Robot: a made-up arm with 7 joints.
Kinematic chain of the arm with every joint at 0, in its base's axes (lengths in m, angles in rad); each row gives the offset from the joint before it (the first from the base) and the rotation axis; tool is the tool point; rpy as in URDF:
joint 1: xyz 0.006 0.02 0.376 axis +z
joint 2: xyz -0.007 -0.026 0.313 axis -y
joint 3: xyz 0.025 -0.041 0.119 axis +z
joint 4: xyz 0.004 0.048 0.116 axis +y
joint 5: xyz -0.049 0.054 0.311 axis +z
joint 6: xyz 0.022 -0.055 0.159 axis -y
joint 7: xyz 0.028 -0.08 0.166 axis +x
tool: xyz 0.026 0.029 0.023 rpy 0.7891 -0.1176 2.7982
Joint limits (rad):
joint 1: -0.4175..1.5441
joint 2: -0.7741..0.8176
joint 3: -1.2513..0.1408
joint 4: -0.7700..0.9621
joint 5: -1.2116..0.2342
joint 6: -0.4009..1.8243
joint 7: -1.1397..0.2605
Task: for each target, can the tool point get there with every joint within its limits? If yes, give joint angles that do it. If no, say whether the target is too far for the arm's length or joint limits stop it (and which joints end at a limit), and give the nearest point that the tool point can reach.
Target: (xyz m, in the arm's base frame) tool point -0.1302 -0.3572 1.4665
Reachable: yes | joints 1.2250 0.2946 -0.0579 -0.0728 -0.9337 0.5546 -0.8114
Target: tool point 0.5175 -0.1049 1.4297
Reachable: yes | joints 0.0351 -0.4097 -0.4240 0.3106 -0.0914 0.2976 0.0692
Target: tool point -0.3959 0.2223 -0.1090
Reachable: no: joint limits stop it (at a limit: joint 1, joint 2, joint 3, joint 4, joint 6, joint 7) | nearest point -0.5803 0.2672 0.5929 | short by 0.727 m
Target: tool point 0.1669 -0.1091 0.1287
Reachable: no: joint limits stop it (at a limit: joint 1, joint 2, joint 3, joint 4, joint 6, joint 7) | nearest point 0.0644 -0.6119 0.6012 | short by 0.697 m
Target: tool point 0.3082 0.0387 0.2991
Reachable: no: joint limits stop it (at a limit: joint 2, joint 4, joint 5, joint 6, joint 7) | nearest point 0.7404 0.0654 0.6445 | short by 0.554 m
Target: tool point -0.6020 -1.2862 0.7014
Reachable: no: too far | nearest point -0.3519 -0.7489 0.7777 | short by 0.597 m
